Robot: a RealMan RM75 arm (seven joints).
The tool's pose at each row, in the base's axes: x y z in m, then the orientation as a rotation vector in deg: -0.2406, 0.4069, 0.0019, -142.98, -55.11, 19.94; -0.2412, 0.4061, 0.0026, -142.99, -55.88, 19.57; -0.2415, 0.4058, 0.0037, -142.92, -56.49, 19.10; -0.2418, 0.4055, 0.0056, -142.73, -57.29, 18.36; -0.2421, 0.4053, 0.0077, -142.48, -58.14, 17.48; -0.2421, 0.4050, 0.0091, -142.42, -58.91, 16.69; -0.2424, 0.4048, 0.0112, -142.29, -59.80, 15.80; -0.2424, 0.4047, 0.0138, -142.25, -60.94, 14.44; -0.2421, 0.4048, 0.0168, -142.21, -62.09, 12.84; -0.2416, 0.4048, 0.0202, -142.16, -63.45, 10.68
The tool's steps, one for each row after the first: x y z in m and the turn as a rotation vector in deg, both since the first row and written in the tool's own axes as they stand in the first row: -0.0010, -0.0002, -0.0006, -0.35, 0.05, -0.53; -0.0015, -0.0007, -0.0016, -0.59, 0.22, -1.01; -0.0021, -0.0016, -0.0032, -0.84, 0.55, -1.70; -0.0026, -0.0026, -0.0050, -1.09, 0.97, -2.45; -0.0029, -0.0031, -0.0063, -1.46, 1.31, -3.08; -0.0034, -0.0042, -0.0081, -1.84, 1.70, -3.82; -0.0037, -0.0054, -0.0104, -2.49, 2.31, -4.75; -0.0036, -0.0067, -0.0131, -3.21, 3.08, -5.73; -0.0035, -0.0081, -0.0162, -4.12, 4.16, -6.92
